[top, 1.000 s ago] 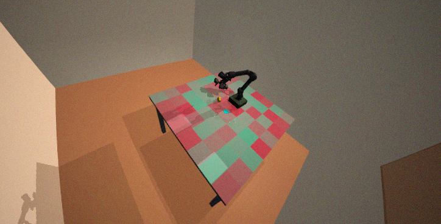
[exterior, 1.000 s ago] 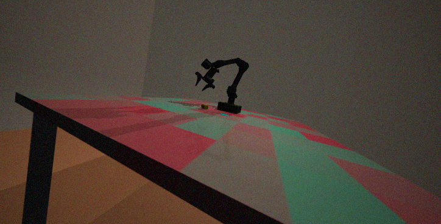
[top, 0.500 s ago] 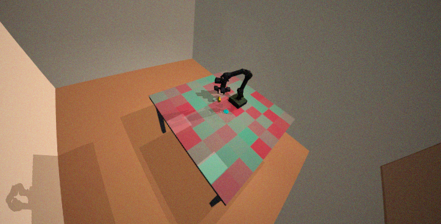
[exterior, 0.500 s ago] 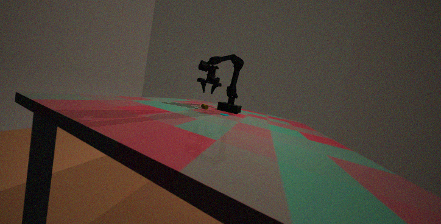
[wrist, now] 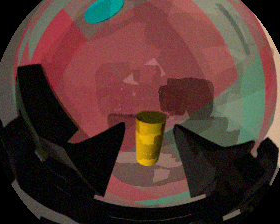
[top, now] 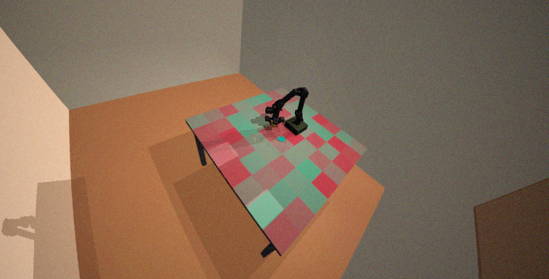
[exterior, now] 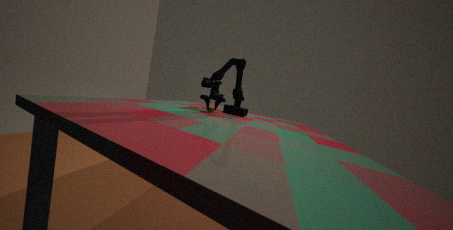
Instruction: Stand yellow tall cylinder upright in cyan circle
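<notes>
My gripper tip is 6 cm short of the cyan circle, 16 cm to the right of it and 2 cm above it. From my gripper tip the other things lie so: yellow tall cylinder: 1 cm behind, 1 cm to the right.
</notes>
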